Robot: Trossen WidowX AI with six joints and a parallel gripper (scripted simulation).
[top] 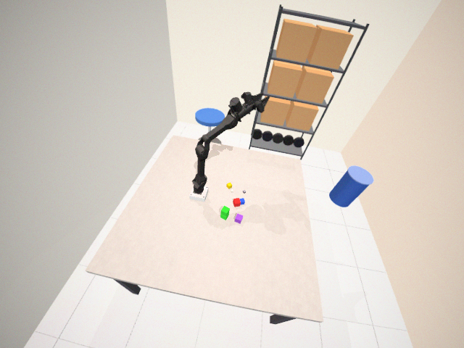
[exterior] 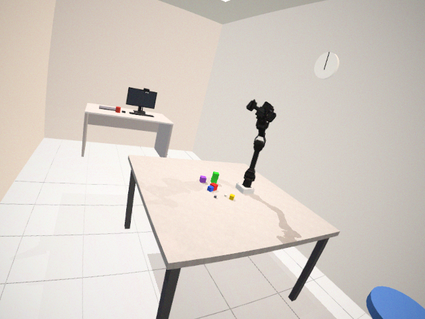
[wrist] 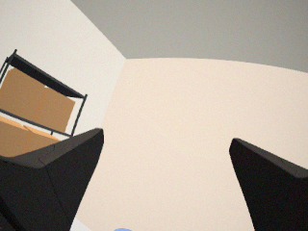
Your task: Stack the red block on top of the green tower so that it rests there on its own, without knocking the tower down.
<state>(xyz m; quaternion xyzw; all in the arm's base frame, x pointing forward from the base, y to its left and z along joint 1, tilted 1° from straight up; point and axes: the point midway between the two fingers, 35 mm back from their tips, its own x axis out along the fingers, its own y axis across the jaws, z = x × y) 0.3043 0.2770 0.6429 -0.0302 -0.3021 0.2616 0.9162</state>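
My gripper tip is 3 cm past the red block, 30 cm to the left of it and 69 cm above it. Round my gripper tip: blue block 1 cm ahead, 28 cm to the right, 69 cm below; then small grey block 1 cm ahead, 17 cm to the right, 70 cm below; then yellow block 11 cm behind, 15 cm to the right, 69 cm below.
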